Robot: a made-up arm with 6 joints.
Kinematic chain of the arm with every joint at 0, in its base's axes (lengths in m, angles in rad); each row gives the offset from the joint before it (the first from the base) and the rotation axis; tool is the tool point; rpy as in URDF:
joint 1: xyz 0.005 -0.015 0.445 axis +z
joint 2: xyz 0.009 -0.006 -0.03 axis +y
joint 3: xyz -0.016 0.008 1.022 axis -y
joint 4: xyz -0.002 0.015 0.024 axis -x
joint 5: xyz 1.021 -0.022 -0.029 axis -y
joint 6: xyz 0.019 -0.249 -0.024 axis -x
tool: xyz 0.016 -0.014 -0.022 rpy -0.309 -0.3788 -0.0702
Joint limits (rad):
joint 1: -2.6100..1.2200
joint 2: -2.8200..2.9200
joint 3: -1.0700..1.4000
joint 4: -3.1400..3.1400
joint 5: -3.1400..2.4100
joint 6: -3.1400..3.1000
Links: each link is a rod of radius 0.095 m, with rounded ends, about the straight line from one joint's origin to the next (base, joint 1, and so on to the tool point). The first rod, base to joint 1, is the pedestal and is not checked.
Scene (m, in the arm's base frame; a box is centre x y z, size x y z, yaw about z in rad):
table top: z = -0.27
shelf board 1: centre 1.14 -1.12 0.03 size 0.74 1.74 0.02 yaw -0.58
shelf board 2: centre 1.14 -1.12 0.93 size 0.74 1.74 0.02 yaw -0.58
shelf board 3: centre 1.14 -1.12 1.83 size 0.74 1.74 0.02 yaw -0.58
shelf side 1: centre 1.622 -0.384 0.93 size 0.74 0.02 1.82 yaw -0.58
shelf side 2: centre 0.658 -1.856 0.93 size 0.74 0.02 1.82 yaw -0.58
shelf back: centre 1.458 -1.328 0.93 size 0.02 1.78 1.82 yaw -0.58
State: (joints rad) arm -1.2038 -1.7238 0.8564 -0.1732 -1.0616 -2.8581
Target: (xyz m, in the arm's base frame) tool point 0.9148 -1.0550 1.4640
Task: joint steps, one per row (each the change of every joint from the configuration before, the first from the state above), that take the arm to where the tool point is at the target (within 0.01 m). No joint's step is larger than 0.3 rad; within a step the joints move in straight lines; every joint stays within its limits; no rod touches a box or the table.
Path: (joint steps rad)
1: 0.0730 0.2787 -0.1262 -0.0340 0.0028 -0.0010
2: 0.0730 0.2788 -0.1262 -0.0340 0.0027 -0.0010
3: 0.0730 0.2787 -0.1262 -0.0339 0.0028 -0.0010
4: 0.0729 0.2787 -0.1262 -0.0340 0.0027 -0.0011
5: 0.0730 0.2788 -0.1263 -0.0340 0.0028 -0.0010
6: 0.0730 0.2787 -0.1262 -0.0340 0.0027 -0.0010
7: 0.0315 0.1941 0.2099 0.0388 0.0157 -0.0082
8: 0.0314 0.1940 0.2098 0.0389 0.0156 -0.0081

